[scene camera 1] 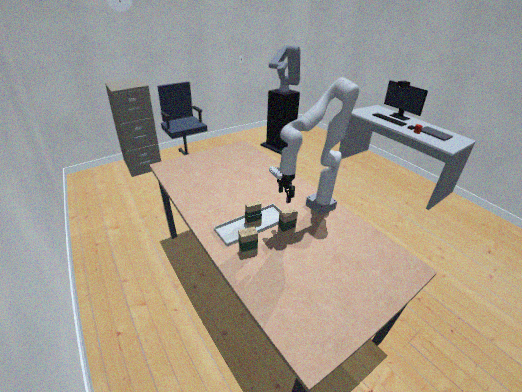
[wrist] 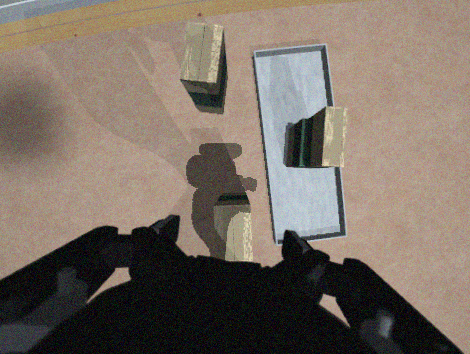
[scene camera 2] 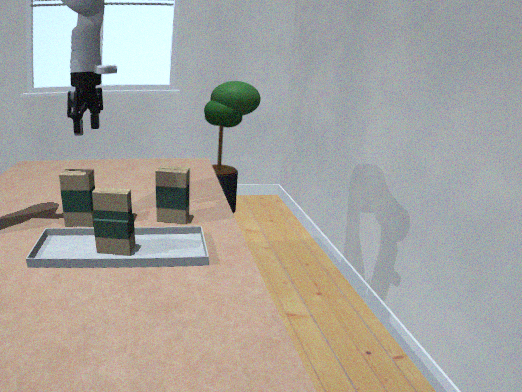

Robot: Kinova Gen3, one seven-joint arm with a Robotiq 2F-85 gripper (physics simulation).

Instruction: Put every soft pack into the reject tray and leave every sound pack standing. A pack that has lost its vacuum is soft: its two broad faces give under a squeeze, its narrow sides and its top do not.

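Places are measured from the arm's base along level axes (x down, y back, z left), in metres.
Pixels of known places: gripper, fingertip midpoint: (scene camera 1: 284,197) (wrist: 230,234) (scene camera 2: 87,131); arm's base, link origin: (scene camera 1: 323,200).
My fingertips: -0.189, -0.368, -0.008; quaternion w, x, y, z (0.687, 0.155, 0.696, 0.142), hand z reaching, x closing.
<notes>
For each thing: its top centre in the pictures, then the offset to it from my fingertips, as dx, dy, dz. Level surfaces: height alone.
- second pack, top centre: (wrist: 201,52) (scene camera 2: 172,169) (scene camera 1: 248,231) +0.103, -0.217, -0.020
- third pack, top centre: (wrist: 335,136) (scene camera 2: 111,190) (scene camera 1: 253,203) +0.100, -0.054, -0.161
- reject tray, top centre: (wrist: 302,144) (scene camera 2: 118,241) (scene camera 1: 252,221) +0.222, -0.059, -0.162
- wooden table, surface height: dx +0.244
My gripper (scene camera 1: 288,196) (scene camera 2: 86,129) (wrist: 230,234) is open and empty, high above the pack nearest the robot base. That pack (scene camera 1: 287,221) (scene camera 2: 76,200) (wrist: 239,235), tan with a dark green band, stands upright on the table; in the wrist view it shows between and below the fingers, partly hidden by the gripper body. A second pack (scene camera 1: 248,243) (scene camera 2: 172,196) (wrist: 202,55) stands upright near the table's long edge. A third pack (scene camera 1: 253,214) (scene camera 2: 114,220) (wrist: 335,137) stands upright in the reject tray (scene camera 1: 231,232) (scene camera 2: 170,262) (wrist: 300,200). Softness cannot be told by sight.
The tray lies beside the two packs on the wooden table (scene camera 1: 320,300) (scene camera 2: 150,325) (wrist: 410,200). The robot base (scene camera 1: 321,202) stands at the table's far long side. A desk (scene camera 1: 450,142), a chair (scene camera 1: 184,125) and a potted plant (scene camera 2: 235,97) stand away from the table.
</notes>
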